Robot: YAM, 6 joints.
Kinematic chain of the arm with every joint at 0, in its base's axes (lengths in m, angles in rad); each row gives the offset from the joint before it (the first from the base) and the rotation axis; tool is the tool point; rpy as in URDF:
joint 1: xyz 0 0 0.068 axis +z
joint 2: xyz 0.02 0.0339 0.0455 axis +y
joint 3: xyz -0.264 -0.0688 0 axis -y
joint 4: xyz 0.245 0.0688 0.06 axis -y
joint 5: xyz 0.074 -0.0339 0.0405 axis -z
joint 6: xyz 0.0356 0 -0.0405 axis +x
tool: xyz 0 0 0 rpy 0 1.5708 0
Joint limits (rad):
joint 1: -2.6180..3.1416
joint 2: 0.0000..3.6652
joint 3: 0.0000..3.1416
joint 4: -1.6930..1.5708
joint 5: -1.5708..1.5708
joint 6: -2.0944..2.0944
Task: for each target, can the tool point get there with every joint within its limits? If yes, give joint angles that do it. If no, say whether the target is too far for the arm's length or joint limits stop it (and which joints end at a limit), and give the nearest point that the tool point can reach.
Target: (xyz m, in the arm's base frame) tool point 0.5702 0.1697 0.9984
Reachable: no: too far | nearest point 0.3460 0.1030 0.6383 | short by 0.429 m
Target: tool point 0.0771 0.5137 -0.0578
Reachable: yes | joints 1.3656 2.9133 2.0704 -0.3623 -0.9632 -0.2579
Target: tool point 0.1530 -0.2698 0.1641
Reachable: yes | joints -1.1149 1.9753 1.3332 -1.3898 -0.5510 1.3026
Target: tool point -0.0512 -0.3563 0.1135
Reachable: yes | joints -1.6379 1.9508 0.8081 0.6342 0.8695 0.0855
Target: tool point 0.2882 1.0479 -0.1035
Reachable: no: too far | nearest point 0.1679 0.6106 -0.0112 | short by 0.463 m
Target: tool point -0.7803 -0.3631 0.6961
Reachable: no: too far | nearest point -0.4649 -0.2613 0.4706 | short by 0.401 m
